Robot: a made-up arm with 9 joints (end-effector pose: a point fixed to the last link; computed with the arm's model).
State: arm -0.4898 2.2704 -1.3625 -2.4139 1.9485 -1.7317 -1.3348 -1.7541 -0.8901
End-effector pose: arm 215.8 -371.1 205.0 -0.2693 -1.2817 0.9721
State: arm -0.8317 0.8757 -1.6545 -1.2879 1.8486 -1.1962 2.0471 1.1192 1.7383
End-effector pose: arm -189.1 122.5 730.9 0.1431 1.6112 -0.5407
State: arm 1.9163 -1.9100 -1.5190 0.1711 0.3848 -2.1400 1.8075 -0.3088 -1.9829
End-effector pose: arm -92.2 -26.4 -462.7 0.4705 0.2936 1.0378
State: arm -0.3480 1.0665 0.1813 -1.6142 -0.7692 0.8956 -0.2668 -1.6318 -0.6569
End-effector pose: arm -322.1 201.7 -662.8 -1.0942 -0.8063 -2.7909
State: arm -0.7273 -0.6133 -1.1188 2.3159 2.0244 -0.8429 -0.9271 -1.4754 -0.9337
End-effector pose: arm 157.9 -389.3 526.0 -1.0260 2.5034 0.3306
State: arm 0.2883 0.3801 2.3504 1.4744 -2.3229 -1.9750 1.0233 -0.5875 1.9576
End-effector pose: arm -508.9 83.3 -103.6 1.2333 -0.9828 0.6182
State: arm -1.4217 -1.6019 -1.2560 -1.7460 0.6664 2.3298 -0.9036 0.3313 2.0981
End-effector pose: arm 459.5 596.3 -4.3 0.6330 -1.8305 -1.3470
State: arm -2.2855 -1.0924 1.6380 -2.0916 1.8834 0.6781 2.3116 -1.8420 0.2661
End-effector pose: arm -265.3 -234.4 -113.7 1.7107 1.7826 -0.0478
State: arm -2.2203 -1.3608 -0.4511 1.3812 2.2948 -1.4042 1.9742 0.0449 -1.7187
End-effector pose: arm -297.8 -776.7 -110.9 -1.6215 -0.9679 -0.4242
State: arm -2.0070 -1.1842 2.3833 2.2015 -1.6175 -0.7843 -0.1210 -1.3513 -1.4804
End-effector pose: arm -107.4 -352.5 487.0 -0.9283 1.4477 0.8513
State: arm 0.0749 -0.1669 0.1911 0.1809 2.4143 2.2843 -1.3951 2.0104 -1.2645
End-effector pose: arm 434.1 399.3 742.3 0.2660 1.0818 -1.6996
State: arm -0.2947 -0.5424 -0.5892 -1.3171 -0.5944 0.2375 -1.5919 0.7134 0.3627
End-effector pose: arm -285.8 239.7 890.7 0.0703 1.7428 0.0587
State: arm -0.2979 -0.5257 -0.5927 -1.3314 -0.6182 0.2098 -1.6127 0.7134 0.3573
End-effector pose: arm -280.3 291.6 873.3 0.0389 1.7455 -0.0113
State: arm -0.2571 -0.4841 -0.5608 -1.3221 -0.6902 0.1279 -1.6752 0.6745 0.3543
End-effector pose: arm -183.7 443.8 804.7 0.0151 1.7951 -0.2830
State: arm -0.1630 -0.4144 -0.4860 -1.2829 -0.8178 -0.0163 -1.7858 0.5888 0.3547
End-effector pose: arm 63.7 621.8 614.7 -0.0042 1.9002 -0.7851
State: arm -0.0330 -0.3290 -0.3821 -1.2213 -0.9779 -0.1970 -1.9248 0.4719 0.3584
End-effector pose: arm 382.3 633.6 283.3 -0.0330 2.0540 -1.4091
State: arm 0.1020 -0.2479 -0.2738 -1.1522 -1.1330 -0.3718 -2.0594 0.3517 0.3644
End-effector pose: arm 563.5 452.8 -76.2 -0.0838 2.2507 -1.9789
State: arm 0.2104 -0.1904 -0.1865 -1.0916 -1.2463 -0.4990 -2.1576 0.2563 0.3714
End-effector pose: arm 566.9 267.8 -325.6 0.1235 -2.0838 1.9849
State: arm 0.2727 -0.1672 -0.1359 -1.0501 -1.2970 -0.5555 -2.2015 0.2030 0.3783
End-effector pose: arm 532.8 187.8 -431.3 0.1340 -1.9456 1.8375
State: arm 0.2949 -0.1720 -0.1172 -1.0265 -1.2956 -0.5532 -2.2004 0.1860 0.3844
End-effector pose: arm 537.9 183.5 -437.9 0.1223 -1.9584 1.7841
